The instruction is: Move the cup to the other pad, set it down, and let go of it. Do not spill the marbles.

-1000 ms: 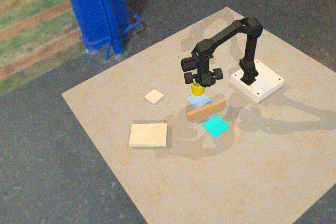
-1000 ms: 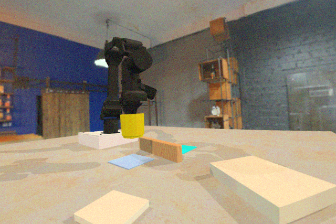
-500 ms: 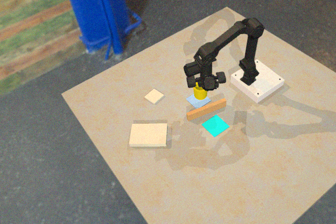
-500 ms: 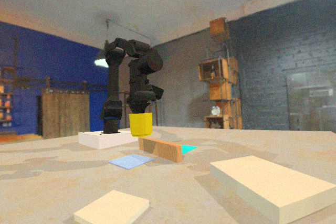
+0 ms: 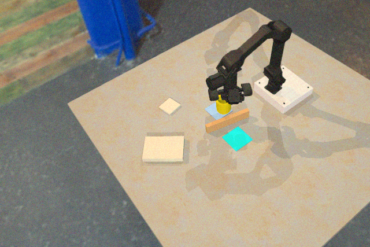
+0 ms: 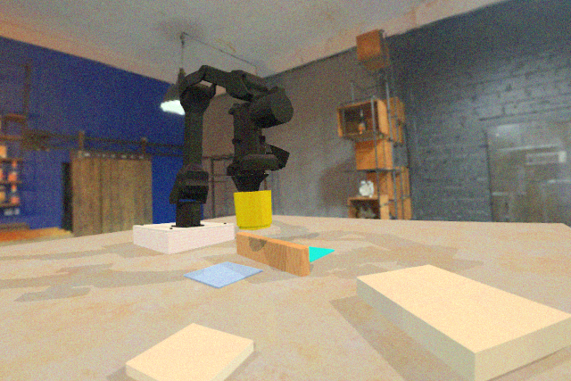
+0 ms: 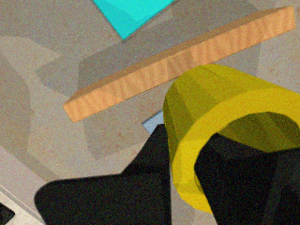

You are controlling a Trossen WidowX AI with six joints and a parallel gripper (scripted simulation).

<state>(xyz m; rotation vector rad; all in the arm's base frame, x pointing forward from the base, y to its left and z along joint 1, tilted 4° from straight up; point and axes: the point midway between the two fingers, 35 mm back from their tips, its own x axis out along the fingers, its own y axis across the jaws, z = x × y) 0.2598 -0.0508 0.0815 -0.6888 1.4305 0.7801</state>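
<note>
Now: the cyan pad 11 cm below my gripper tip, 10 cm to the left of it and 6 cm ahead of it. Round my gripper tip: light blue pad: 11 cm below, 8 cm to the right; then yellow cup: 2 cm to the right, 2 cm ahead; then small beige tile: 27 cm to the right, 15 cm ahead, 10 cm below.
</note>
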